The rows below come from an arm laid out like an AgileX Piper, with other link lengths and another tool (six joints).
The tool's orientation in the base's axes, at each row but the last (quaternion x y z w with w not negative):
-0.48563 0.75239 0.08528 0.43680
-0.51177 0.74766 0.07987 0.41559
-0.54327 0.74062 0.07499 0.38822
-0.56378 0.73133 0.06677 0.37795
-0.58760 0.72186 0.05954 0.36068
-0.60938 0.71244 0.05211 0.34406
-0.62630 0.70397 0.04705 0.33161
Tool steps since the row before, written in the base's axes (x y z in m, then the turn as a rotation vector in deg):
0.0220 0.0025 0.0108 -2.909 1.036 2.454
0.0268 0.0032 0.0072 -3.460 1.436 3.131
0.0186 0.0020 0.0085 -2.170 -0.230 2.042
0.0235 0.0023 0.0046 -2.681 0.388 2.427
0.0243 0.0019 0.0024 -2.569 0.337 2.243
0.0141 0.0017 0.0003 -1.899 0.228 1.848
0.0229 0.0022 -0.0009 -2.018 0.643 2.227
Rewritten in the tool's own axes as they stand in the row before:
-0.0129 -0.0196 0.0075 -2.069 2.149 -2.581
-0.0108 -0.0230 0.0116 -2.753 2.585 -3.094
-0.0091 -0.0179 0.0044 -0.934 1.146 -2.597
-0.0065 -0.0213 0.0092 -1.614 1.687 -2.789
-0.0041 -0.0219 0.0102 -1.470 1.634 -2.630
-0.0019 -0.0124 0.0066 -1.174 1.137 -2.098
-0.0013 -0.0201 0.0111 -1.727 1.201 -2.241

